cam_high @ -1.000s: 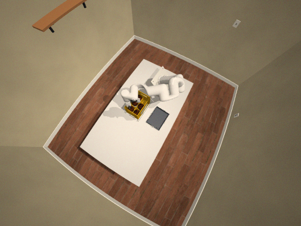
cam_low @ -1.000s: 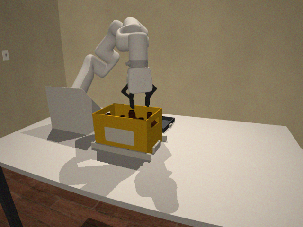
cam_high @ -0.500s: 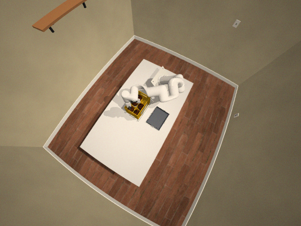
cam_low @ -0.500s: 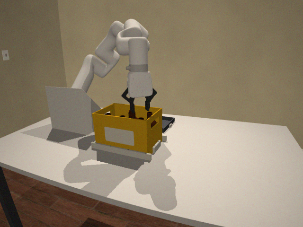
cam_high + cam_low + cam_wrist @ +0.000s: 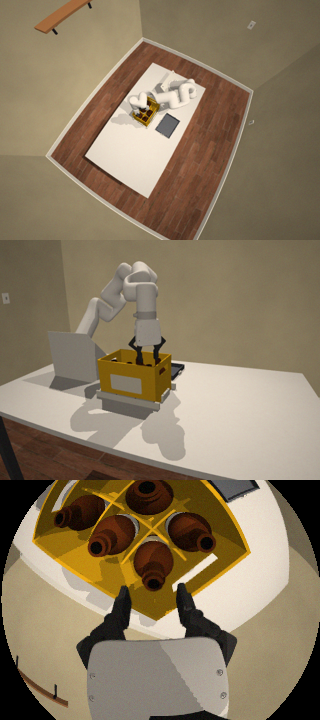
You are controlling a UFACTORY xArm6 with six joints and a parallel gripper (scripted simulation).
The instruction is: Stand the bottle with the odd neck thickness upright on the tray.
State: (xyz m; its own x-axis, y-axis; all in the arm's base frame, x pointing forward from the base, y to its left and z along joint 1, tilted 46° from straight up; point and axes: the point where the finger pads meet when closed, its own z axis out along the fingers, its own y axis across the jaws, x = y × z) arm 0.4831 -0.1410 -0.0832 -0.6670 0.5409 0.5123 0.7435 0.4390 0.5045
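The glass bottle lies 11 cm below my hand. From my hand the other things lie so: yellow crate 8 cm behind, 5 cm to the left, 12 cm below; then dark grey tray 8 cm behind, 34 cm to the left, 19 cm below.
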